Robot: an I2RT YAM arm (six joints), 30 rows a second.
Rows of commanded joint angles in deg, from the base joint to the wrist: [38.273, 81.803, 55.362, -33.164, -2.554, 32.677]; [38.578, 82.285, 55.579, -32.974, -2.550, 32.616]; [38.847, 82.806, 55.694, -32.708, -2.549, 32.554]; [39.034, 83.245, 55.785, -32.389, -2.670, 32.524]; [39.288, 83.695, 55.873, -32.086, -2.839, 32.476]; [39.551, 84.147, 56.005, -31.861, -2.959, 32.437]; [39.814, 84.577, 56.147, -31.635, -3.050, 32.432]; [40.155, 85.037, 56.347, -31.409, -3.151, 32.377]
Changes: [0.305, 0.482, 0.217, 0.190, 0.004, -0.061]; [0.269, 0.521, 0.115, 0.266, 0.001, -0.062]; [0.187, 0.439, 0.091, 0.319, -0.121, -0.030]; [0.254, 0.450, 0.088, 0.303, -0.169, -0.048]; [0.263, 0.452, 0.132, 0.225, -0.120, -0.039]; [0.263, 0.430, 0.142, 0.226, -0.091, -0.005]; [0.341, 0.460, 0.200, 0.226, -0.101, -0.055]
